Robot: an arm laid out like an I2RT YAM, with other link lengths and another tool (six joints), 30 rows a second.
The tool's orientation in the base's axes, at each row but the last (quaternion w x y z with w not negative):
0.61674, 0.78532, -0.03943, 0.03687
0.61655, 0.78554, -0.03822, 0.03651
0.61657, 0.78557, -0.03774, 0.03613
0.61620, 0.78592, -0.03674, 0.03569
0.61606, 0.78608, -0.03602, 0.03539
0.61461, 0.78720, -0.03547, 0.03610
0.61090, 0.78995, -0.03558, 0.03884
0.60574, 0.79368, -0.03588, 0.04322
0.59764, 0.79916, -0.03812, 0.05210
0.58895, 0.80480, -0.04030, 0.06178
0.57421, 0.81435, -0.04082, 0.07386
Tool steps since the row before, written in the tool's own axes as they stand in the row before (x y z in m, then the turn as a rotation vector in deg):
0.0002, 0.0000, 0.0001, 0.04, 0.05, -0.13
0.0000, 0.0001, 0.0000, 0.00, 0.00, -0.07
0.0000, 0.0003, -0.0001, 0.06, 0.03, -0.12
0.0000, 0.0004, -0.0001, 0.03, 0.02, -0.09
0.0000, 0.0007, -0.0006, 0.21, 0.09, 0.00
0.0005, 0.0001, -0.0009, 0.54, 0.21, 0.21
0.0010, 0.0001, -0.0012, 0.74, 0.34, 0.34
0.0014, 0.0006, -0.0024, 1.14, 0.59, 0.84
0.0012, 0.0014, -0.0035, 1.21, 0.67, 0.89
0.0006, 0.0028, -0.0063, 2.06, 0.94, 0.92
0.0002, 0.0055, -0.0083, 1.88, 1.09, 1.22
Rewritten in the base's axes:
0.0002, -0.0001, 0.0000, 0.03, 0.11, 0.08
0.0000, 0.0000, 0.0001, 0.00, 0.07, 0.02
0.0000, 0.0000, 0.0003, 0.06, 0.11, 0.06
0.0000, 0.0000, 0.0004, 0.03, 0.08, 0.04
-0.0001, 0.0004, 0.0008, 0.20, -0.02, 0.11
0.0005, 0.0008, 0.0004, 0.52, -0.26, 0.21
0.0010, 0.0011, 0.0005, 0.71, -0.42, 0.32
0.0013, 0.0022, 0.0014, 1.09, -0.97, 0.47
0.0009, 0.0030, 0.0025, 1.15, -1.04, 0.54
-0.0001, 0.0052, 0.0046, 1.96, -1.15, 0.91
-0.0012, 0.0060, 0.0079, 1.78, -1.48, 0.92

